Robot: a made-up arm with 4 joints.
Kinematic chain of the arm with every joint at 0, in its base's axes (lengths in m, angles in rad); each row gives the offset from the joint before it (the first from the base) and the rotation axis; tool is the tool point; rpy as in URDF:
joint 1: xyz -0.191 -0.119 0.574 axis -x
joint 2: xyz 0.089 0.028 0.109 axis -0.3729 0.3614 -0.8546
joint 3: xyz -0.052 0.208 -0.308 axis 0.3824 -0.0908 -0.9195
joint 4: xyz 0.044 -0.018 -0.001 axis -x
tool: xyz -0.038 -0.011 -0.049 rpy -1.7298 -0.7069 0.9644
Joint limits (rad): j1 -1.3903..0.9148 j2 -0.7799..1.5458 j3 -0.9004..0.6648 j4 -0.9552..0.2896
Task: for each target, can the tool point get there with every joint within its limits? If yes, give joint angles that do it. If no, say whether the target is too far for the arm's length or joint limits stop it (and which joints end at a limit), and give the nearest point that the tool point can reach.
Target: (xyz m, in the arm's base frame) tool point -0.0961 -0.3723 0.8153
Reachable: no: joint limits stop it (at a limit: joint 1, joint 2, joint 3, joint 4) | nearest point -0.2092 -0.2954 0.3834 | short by 0.453 m
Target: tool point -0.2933 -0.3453 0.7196
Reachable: no: joint limits stop it (at a limit: joint 1, joint 2, joint 3, joint 4) | nearest point -0.2092 -0.2954 0.3834 | short by 0.350 m
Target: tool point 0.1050 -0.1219 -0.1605
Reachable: no: too far | nearest point -0.1249 -0.1203 0.2351 | short by 0.458 m
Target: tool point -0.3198 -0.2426 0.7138
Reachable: no: joint limits stop it (at a limit: joint 1, joint 2, joint 3, joint 4) | nearest point -0.2092 -0.2954 0.3834 | short by 0.352 m
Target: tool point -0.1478 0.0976 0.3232
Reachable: yes | joints 0.0230 -0.0598 -0.1840 -0.2410
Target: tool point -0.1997 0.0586 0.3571
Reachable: yes | joints -0.3947 1.2947 -0.1565 0.1815
